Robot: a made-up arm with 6 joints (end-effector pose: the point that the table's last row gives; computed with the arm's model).
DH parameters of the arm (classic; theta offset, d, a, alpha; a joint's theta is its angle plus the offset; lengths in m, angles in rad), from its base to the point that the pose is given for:
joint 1: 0 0.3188 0 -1.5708
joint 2: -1.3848 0 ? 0
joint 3: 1.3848 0 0.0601 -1.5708
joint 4: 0 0.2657 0 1.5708
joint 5: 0 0 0.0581 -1.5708
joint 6: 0 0.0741 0 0
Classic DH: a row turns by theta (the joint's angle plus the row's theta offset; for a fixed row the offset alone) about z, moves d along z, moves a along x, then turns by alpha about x.
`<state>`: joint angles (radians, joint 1 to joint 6).
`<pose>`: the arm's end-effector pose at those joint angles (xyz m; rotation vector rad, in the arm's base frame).
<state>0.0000 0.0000 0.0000 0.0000 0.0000 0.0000</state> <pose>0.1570 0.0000 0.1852 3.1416 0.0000 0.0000</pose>
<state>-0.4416 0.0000 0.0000 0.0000 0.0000 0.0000</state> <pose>0.1419 -0.0671 0.1852 3.0653 -0.6880 0.0000</pose>
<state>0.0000 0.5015 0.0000 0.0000 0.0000 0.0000</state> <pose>0.0734 0.0000 0.1262 3.0433 0.0000 -0.7795</pose>
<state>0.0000 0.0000 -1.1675 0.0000 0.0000 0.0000</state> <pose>0.3977 0.0000 0.5003 2.6213 0.0000 1.7315</pose>
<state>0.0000 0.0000 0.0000 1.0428 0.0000 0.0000</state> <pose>0.1282 -0.0502 0.1852 2.7241 -1.5648 0.0000</pose>
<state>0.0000 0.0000 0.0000 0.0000 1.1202 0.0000</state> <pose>0.0575 0.0000 0.1747 2.6616 0.0000 -1.6690</pose>
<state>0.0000 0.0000 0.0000 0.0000 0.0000 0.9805</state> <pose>0.1570 0.0000 0.1852 2.7716 -1.4792 0.0000</pose>
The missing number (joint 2, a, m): 0.2098
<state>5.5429 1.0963 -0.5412 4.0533 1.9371 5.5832</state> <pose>0.0586 -0.1499 0.0684 0.4422 1.9738 -1.9797</pose>
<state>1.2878 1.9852 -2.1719 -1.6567 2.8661 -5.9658</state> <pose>0.1503 0.2454 0.0061 0.2447 0.2033 0.1449</pose>
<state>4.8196 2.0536 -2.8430 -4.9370 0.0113 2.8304</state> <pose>-0.0065 -0.4610 0.0007 2.2404 0.7519 -0.1959</pose>
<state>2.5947 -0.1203 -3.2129 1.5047 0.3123 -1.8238</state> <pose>0.1149 -0.0320 0.8639 0.3389 0.1375 -0.8865</pose>
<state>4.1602 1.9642 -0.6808 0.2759 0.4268 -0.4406</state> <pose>0.0703 0.1257 0.0245 -0.7572 1.2648 0.5964</pose>
